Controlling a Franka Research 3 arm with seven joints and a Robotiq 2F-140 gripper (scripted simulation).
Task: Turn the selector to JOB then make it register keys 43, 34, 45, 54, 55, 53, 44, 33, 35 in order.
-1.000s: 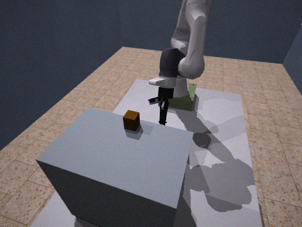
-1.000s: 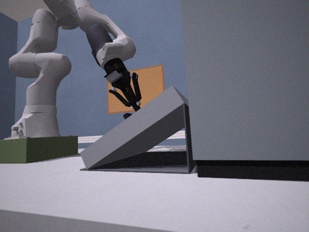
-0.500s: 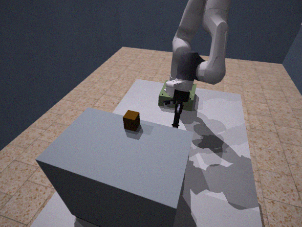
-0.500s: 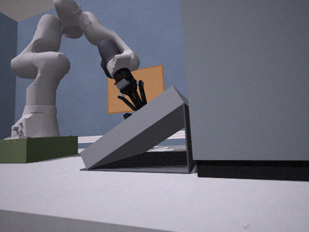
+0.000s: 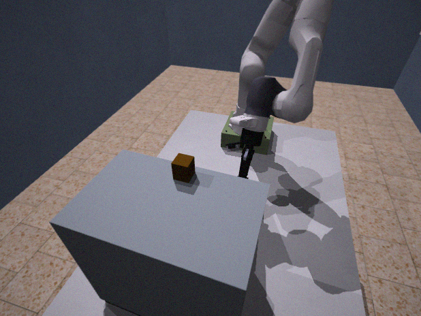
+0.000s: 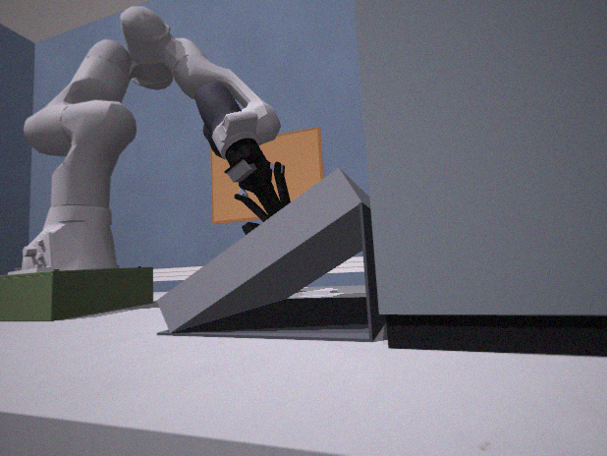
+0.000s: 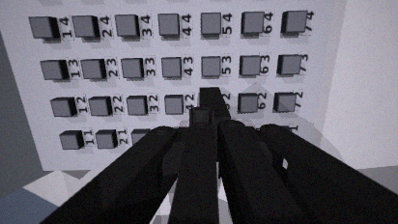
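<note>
Right now the key 53 is 50 mm below my hand, 30 mm to the right of it and 20 mm ahead of it. Also, from my hand: key 62: 60 mm below, 10 mm to the left, 10 mm behind; key 54: 60 mm to the right, 50 mm below, 20 mm ahead; key 43: 50 mm ahead, 30 mm to the right, 30 mm below.
</note>
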